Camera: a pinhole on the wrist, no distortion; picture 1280 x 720 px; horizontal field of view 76.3 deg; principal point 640.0 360.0 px. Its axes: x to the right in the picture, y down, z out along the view. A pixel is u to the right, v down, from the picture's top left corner.
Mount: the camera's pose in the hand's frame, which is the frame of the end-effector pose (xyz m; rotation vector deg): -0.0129 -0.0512 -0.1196 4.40 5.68 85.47
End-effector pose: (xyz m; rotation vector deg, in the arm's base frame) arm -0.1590 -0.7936 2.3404 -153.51 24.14 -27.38
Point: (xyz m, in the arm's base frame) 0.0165 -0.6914 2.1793
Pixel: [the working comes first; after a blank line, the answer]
In the camera's frame: -0.0099 -0.0509 0.3669

618.1 247.0
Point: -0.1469 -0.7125 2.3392
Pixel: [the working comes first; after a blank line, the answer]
In the camera's frame: -0.0255 0.0203 0.1492

500.5 470.8
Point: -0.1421 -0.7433 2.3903
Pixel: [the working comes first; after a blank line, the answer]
In the camera's frame: -0.0177 -0.0138 0.1006

496.4 248.6
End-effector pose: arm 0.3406 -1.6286 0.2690 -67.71 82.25 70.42
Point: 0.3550 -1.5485 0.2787
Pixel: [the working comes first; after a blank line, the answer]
In the camera's frame: 0.0386 0.0336 0.1966

799.8 499.2
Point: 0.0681 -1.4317 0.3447
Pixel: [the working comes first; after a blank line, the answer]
In the camera's frame: 0.3332 0.1000 0.2921

outside the picture
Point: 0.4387 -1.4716 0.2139
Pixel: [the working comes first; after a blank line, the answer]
In the camera's frame: -0.0477 -0.0046 0.2873

504.6 347.0
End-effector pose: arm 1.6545 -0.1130 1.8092 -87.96 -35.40 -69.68
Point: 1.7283 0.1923 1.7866
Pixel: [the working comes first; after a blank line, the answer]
In the camera's frame: 0.0108 0.0907 0.4212

660.8 535.4
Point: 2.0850 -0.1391 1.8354
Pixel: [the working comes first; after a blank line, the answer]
In the camera's frame: 0.4255 -0.1308 0.2856

outside the picture
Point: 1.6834 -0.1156 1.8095
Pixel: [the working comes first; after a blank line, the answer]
In the camera's frame: 0.0758 -0.0033 0.1309

1111.9 339.3
